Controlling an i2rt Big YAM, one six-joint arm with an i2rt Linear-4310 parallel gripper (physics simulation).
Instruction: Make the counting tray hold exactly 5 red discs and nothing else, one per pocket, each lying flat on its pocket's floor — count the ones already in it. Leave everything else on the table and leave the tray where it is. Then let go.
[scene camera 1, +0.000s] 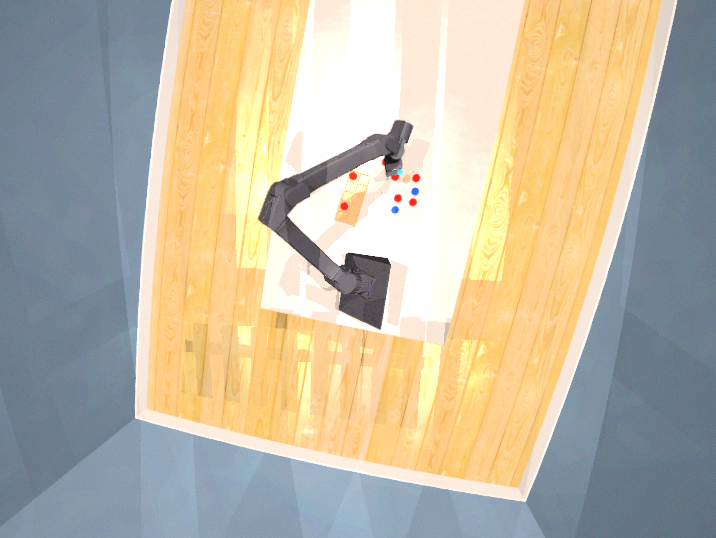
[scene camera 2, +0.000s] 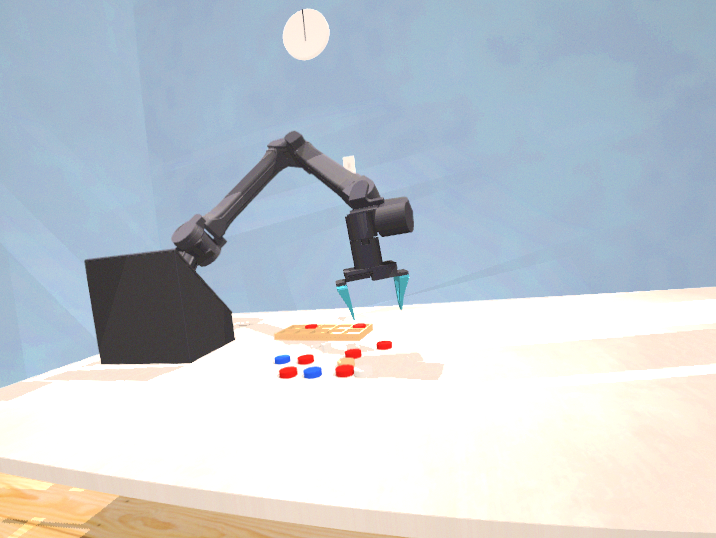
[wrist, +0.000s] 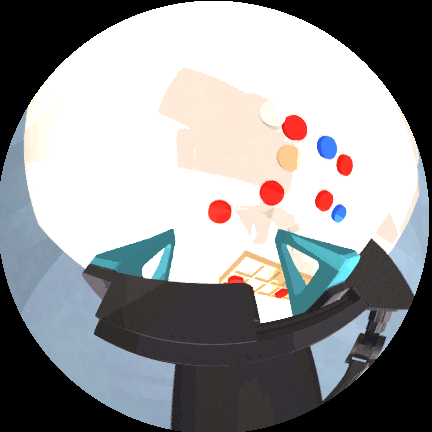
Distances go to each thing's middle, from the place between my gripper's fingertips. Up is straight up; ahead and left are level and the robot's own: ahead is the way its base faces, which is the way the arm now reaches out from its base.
Labels:
Right now the wooden counting tray (scene camera 2: 324, 332) is 18 cm behind my hand, 12 cm to the left of it and 7 cm below it.

